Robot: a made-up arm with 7 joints.
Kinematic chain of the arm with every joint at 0, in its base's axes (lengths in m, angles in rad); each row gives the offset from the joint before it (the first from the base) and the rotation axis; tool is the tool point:
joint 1: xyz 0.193 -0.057 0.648 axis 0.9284 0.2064 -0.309
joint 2: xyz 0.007 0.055 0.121 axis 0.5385 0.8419 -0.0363
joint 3: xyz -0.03 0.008 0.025 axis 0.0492 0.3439 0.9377
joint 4: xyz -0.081 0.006 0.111 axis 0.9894 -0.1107 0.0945
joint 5: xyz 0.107 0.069 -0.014 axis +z
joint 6: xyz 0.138 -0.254 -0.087 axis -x
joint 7: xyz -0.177 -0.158 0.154 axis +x
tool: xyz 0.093 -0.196 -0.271
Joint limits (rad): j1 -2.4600..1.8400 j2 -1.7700..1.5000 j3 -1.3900..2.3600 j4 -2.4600..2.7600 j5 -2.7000..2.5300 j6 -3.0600..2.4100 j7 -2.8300..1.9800
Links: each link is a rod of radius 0.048 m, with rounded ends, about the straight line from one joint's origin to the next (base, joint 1, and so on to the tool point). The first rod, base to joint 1, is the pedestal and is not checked.
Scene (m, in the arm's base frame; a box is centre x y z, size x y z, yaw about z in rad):
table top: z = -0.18
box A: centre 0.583 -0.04 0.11 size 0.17 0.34 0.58 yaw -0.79
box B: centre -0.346 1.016 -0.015 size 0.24 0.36 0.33 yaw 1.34
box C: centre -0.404 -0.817 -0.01 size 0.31 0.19 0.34 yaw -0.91
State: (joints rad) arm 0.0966 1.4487 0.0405 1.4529 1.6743 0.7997 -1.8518
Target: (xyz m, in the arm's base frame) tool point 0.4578 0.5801 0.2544
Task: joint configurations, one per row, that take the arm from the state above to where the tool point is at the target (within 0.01 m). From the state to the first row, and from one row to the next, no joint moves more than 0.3 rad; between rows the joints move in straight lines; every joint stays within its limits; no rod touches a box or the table.
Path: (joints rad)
1: -0.1294 1.4590 0.2118 1.3228 1.8073 0.7863 -1.5720
2: -0.3555 1.4692 0.3831 1.1926 1.9403 0.7729 -1.2922
3: -0.5815 1.4795 0.5544 1.0625 2.0732 0.7595 -1.0125
4: -0.8075 1.4897 0.7257 0.9323 2.2062 0.7461 -0.7327
5: -1.0335 1.5000 0.8970 0.8022 2.3392 0.7326 -0.4529
6: -0.9125 1.5000 0.9049 0.9798 2.0444 0.4894 -0.6964
7: -0.7915 1.5000 0.9128 1.1574 1.7496 0.2462 -0.9398
8: -0.6705 1.5000 0.9207 1.3351 1.4548 0.0030 -1.1832
9: -0.5495 1.5000 0.9286 1.5127 1.1600 -0.2403 -1.4267

